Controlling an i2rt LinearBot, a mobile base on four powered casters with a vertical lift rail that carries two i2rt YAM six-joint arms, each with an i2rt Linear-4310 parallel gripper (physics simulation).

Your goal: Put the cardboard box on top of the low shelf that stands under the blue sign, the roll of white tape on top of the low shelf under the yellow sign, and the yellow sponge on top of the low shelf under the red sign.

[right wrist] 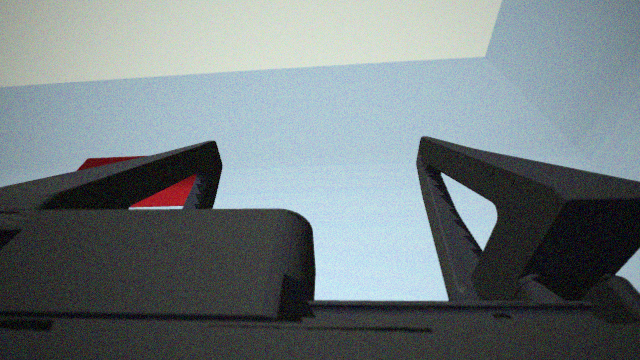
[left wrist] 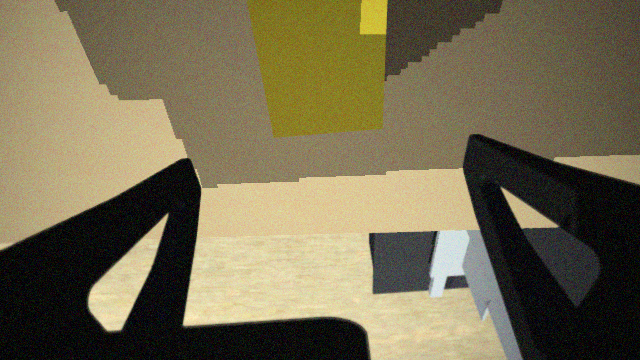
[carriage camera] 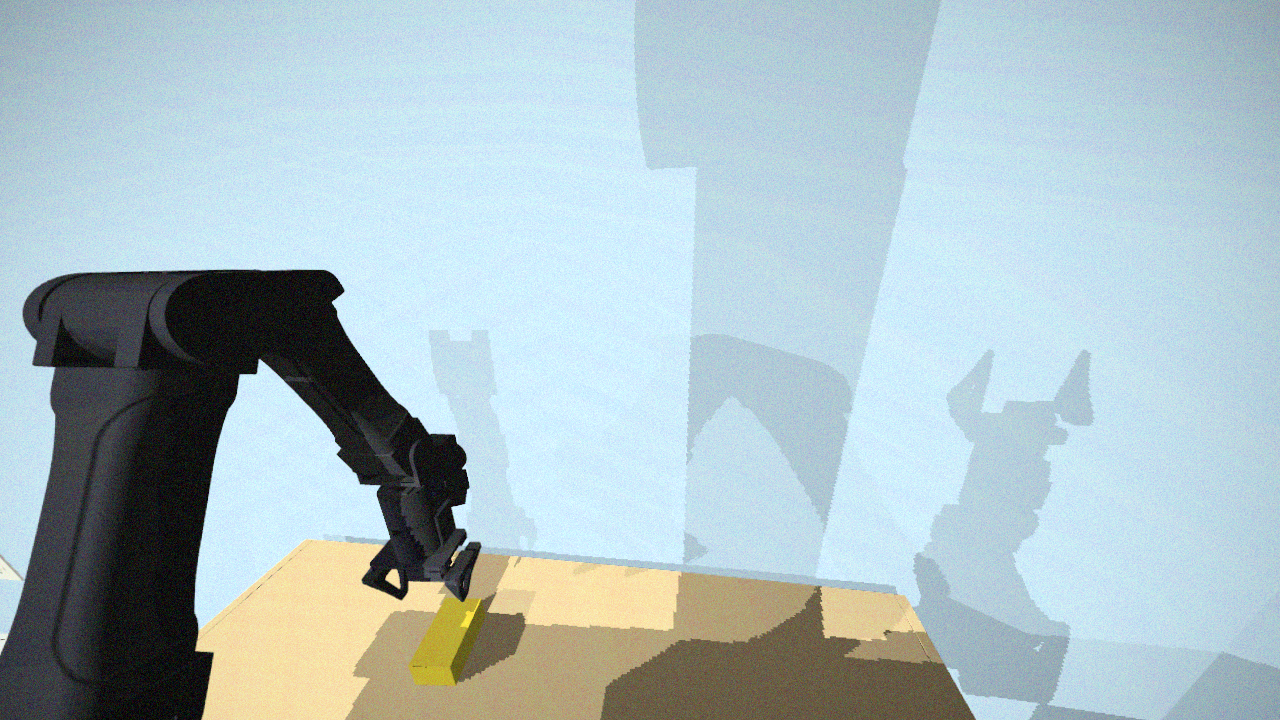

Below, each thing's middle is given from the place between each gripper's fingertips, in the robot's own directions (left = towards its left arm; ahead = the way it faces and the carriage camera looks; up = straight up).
Now: the yellow sponge point(left wrist: 321, 74) 100 mm below my left hand.
Right now the yellow sponge is 25 cm ahead of my right hand, 69 cm to the left of it and 66 cm below it.
